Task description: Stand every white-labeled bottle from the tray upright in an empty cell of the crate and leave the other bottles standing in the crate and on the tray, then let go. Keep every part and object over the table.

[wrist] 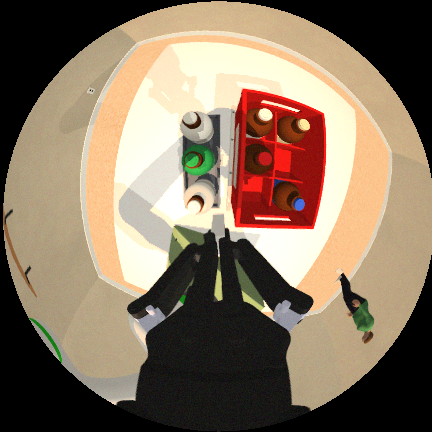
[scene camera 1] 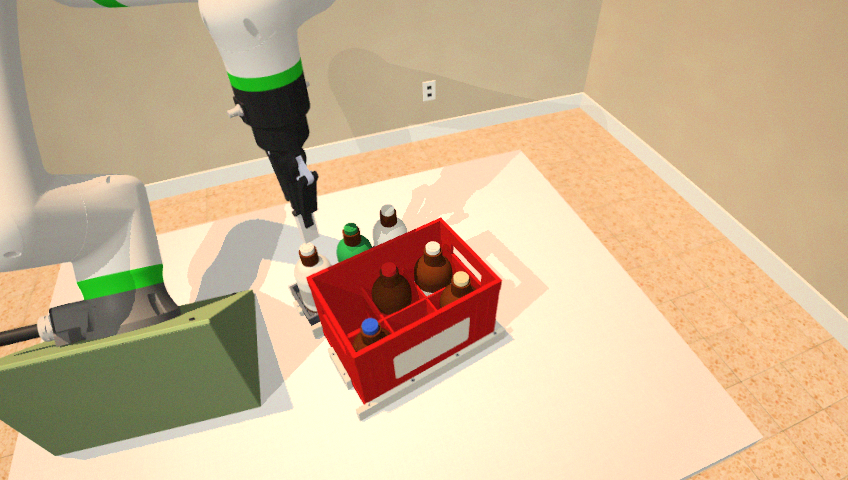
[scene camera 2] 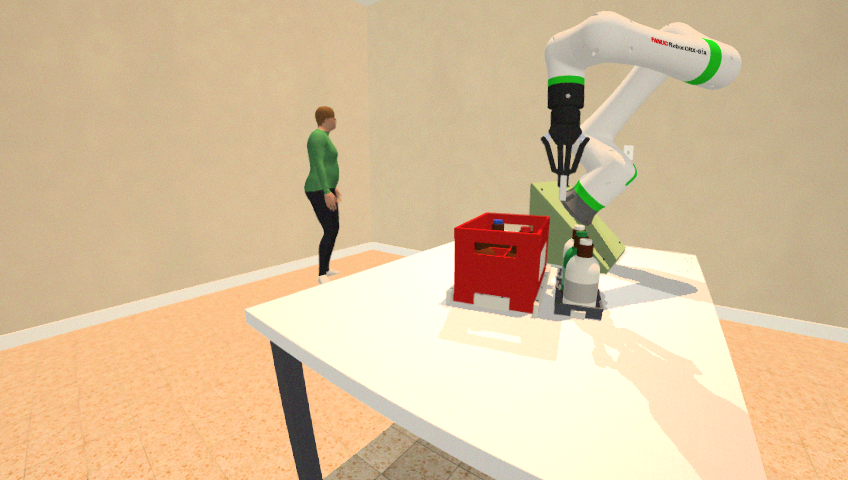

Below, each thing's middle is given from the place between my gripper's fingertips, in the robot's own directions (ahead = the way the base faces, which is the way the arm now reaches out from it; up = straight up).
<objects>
Right now the green bottle (wrist: 197,159) is 140 mm below my hand, 90 mm ahead of it and 60 mm to the left of it.
</objects>
